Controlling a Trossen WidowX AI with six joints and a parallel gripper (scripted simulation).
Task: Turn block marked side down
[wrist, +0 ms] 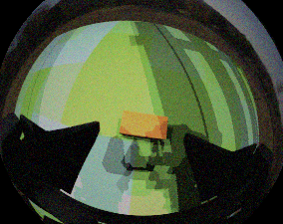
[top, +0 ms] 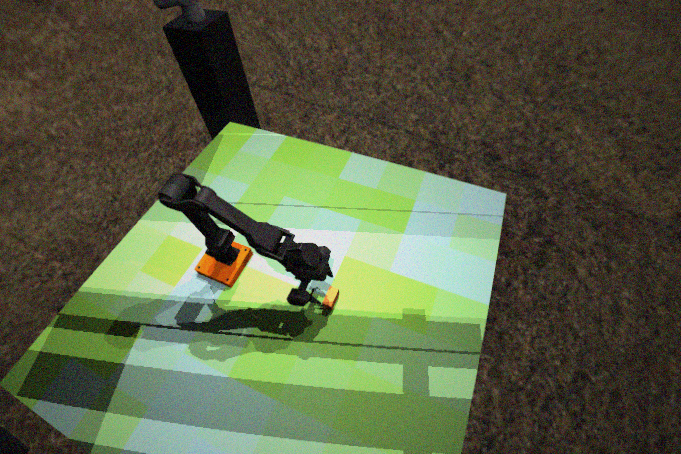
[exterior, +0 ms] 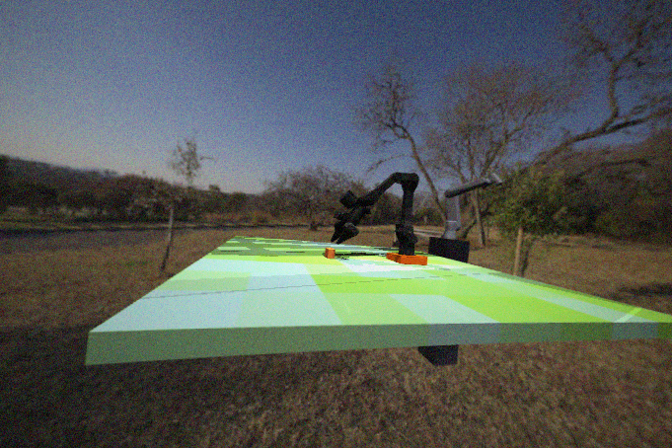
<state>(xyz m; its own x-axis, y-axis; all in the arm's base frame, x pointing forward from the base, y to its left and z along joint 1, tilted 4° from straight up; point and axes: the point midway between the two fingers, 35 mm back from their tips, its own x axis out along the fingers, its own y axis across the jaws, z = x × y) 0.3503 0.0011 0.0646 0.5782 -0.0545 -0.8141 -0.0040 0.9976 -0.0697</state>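
Now: the orange block 50 mm below my gripper tip and 10 mm ahead of it.
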